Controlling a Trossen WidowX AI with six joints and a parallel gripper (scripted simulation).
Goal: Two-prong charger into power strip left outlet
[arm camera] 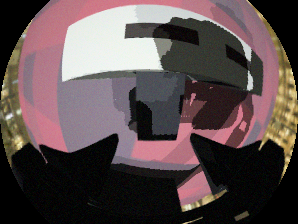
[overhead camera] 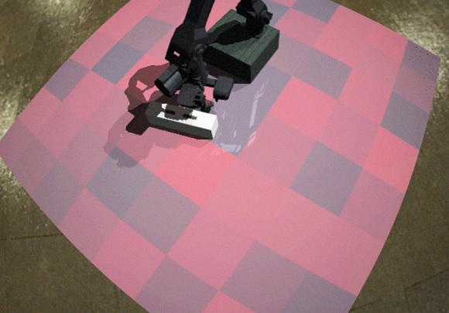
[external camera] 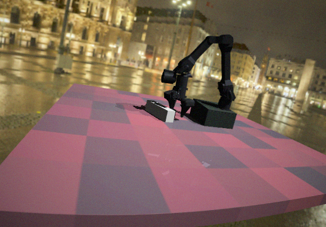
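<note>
Now: gripper tip 6 cm short of the charger, 1 cm to the right of it and 1 cm below it.
</note>
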